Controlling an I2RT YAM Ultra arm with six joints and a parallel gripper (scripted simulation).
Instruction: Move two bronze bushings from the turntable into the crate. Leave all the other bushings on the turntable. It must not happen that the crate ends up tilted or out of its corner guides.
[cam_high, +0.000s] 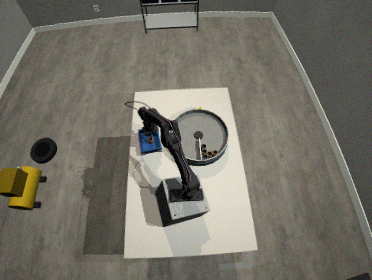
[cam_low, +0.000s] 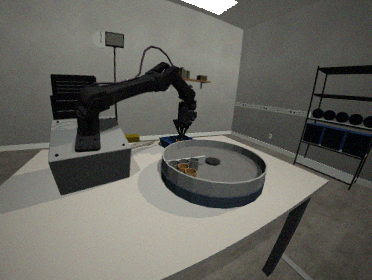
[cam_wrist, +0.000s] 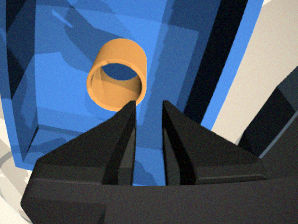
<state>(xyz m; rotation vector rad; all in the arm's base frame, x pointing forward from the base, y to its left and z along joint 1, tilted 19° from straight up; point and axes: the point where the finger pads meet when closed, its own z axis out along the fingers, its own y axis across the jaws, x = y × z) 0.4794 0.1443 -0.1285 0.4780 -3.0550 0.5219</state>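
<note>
Right now my hand is 1 cm past the blue crate, 3 cm to the right of it and 5 cm above it. From my hand the other things lie so: turntable 3 cm behind, 33 cm to the right, 3 cm below.
</note>
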